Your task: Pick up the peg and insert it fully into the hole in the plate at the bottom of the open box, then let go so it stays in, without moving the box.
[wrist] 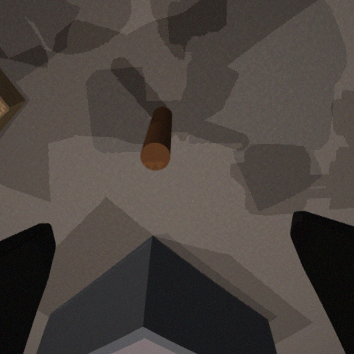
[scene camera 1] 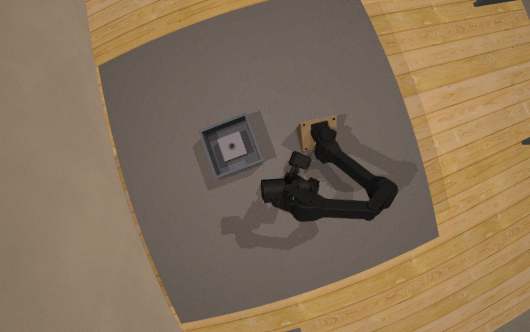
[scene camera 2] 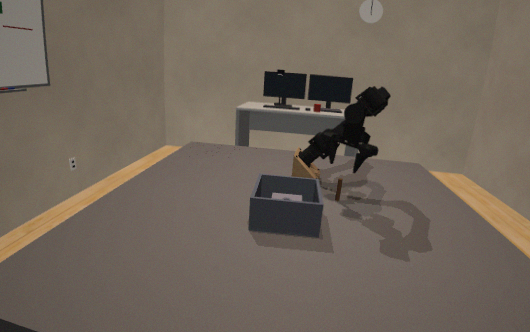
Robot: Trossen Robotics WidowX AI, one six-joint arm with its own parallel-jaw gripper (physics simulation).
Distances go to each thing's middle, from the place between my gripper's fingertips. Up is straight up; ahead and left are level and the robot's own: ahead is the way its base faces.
Right now my hand is 80 mm above the brown round peg [wrist: 155,153] and 10 mm past it. Round my hand: grey-blue box [scene camera 2: 301,218] 160 mm to the right, 160 mm ahead, 70 mm below.
